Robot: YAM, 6 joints.
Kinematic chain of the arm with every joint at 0, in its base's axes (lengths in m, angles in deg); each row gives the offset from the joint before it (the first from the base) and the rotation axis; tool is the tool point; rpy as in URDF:
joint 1: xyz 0 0 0.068 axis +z
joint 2: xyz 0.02 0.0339 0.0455 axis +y
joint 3: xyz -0.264 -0.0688 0 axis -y
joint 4: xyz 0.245 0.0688 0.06 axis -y
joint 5: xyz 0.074 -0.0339 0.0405 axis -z
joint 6: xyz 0.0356 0 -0.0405 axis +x
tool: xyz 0 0 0 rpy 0 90 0
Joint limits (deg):
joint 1: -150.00..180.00
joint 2: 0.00..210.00
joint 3: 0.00..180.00
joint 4: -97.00..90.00
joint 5: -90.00..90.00
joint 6: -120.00..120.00
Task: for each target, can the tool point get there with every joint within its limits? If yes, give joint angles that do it. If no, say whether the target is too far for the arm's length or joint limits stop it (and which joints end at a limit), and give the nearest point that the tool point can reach.
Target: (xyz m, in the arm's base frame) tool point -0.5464 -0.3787 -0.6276
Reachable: no: too far | nearest point -0.3721 -0.2579 -0.3173 | short by 0.376 m
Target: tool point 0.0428 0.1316 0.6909
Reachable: yes | joints 63.01 96.77 143.77 64.60 -37.29 57.79
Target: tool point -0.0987 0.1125 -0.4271
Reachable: no: joint limits stop it (at a limit: joint 2) | nearest point -0.1078 0.1229 -0.3702 | short by 0.059 m
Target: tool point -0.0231 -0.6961 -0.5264
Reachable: no: too far | nearest point -0.0162 -0.4877 -0.2899 | short by 0.315 m
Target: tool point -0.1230 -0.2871 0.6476
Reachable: yes | joints -107.99 113.67 161.24 0.36 52.63 66.33
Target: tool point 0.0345 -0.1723 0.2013
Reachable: yes | joints -85.62 57.66 33.81 -38.67 -36.56 -0.14
